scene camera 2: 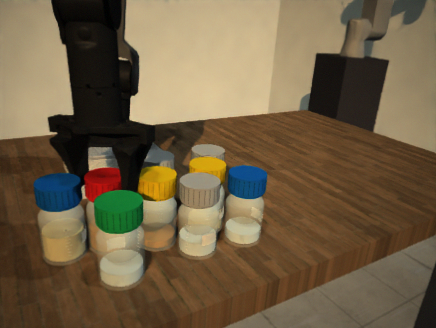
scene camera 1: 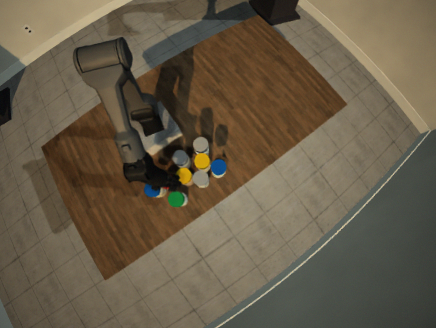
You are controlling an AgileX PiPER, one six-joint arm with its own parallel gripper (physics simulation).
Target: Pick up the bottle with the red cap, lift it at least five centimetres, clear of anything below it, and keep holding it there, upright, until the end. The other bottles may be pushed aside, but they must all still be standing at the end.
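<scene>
The red-capped bottle stands upright on the wooden table; its body is partly hidden behind the green-capped bottle. My gripper is open and points down, with one finger on each side of the red cap at about cap height. In scene camera 2 its right finger reaches down between the red cap and a yellow-capped bottle. Its left fingertip is hidden behind a blue-capped bottle. All these bottles stand.
To the right stand a grey-capped bottle, another yellow-capped one and another blue-capped one. Two more grey-capped bottles stand nearer the arm's base. The table's front edge lies beyond the green-capped bottle.
</scene>
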